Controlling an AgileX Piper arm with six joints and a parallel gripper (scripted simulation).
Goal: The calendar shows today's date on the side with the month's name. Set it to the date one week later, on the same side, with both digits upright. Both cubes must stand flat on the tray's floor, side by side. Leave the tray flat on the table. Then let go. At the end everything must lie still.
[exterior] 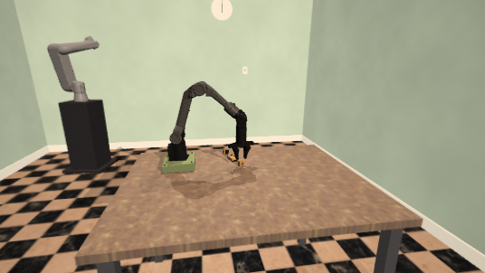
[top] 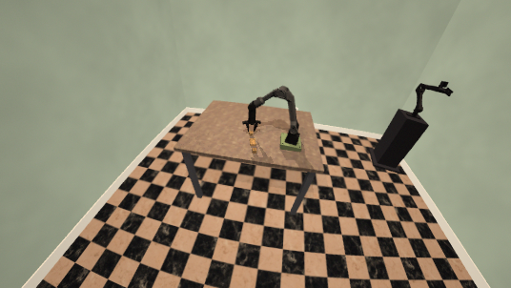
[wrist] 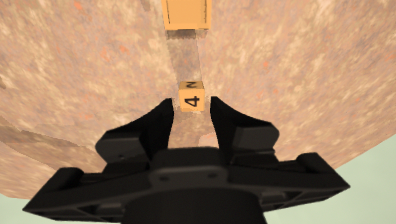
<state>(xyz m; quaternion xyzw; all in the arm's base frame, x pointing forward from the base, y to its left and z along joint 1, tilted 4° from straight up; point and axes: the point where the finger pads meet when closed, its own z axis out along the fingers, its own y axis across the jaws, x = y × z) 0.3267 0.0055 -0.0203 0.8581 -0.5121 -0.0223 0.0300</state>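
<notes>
Now: hand 90 mm to the right of the orange tray, 50 mm past it and 30 mm above it.
</notes>
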